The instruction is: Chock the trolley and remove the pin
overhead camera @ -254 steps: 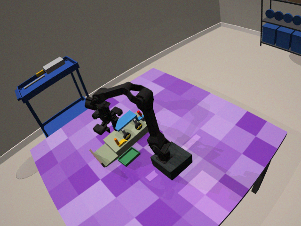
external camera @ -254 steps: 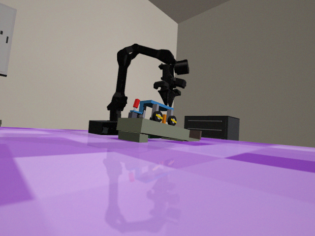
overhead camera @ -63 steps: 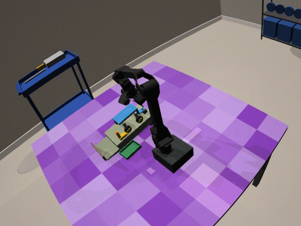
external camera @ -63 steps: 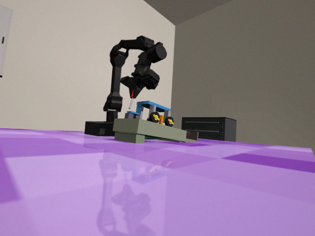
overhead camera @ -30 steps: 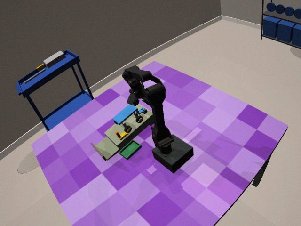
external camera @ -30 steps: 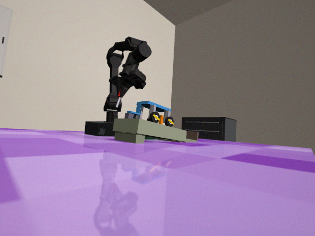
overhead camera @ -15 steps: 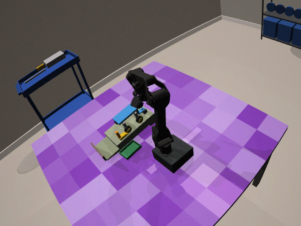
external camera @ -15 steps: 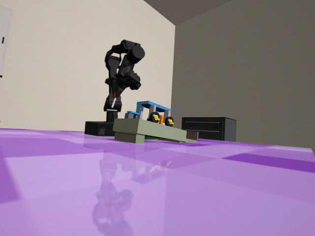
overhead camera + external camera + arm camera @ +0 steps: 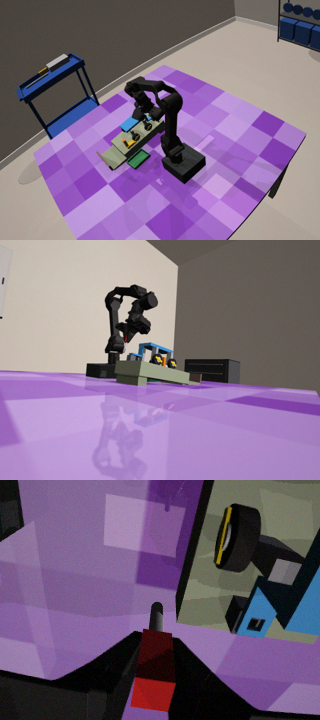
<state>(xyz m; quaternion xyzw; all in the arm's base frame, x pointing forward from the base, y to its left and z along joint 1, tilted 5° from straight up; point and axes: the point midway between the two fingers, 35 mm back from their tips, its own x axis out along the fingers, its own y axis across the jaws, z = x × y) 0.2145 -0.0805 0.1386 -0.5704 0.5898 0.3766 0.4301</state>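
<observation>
The green tray is 10 mm behind my gripper tip, 190 mm to the left of it and 170 mm below it. Also, from my gripper tip: yellow chock (60 mm ahead, 170 mm to the left, 90 mm below); red-headed stop pin (right at my gripper tip); blue trolley (110 mm ahead, 70 mm to the left, 60 mm below).
</observation>
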